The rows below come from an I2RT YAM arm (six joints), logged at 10 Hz.
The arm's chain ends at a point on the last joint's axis. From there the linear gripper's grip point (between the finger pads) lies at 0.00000 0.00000 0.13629 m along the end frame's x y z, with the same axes.
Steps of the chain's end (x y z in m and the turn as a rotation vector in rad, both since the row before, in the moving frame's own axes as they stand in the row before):
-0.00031 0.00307 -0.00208 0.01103 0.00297 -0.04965
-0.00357 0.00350 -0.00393 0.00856 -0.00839 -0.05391
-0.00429 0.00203 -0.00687 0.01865 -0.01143 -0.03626
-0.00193 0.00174 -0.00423 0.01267 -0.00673 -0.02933
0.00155 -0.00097 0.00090 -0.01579 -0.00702 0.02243
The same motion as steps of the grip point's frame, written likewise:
0.00006 0.00156 -0.00209 0.01103 0.00297 -0.04965
-0.00474 0.00236 -0.00394 0.00856 -0.00839 -0.05391
-0.00589 -0.00048 -0.00690 0.01865 -0.01143 -0.03626
-0.00287 0.00003 -0.00424 0.01267 -0.00673 -0.02933
0.00057 0.00117 0.00088 -0.01579 -0.00702 0.02243

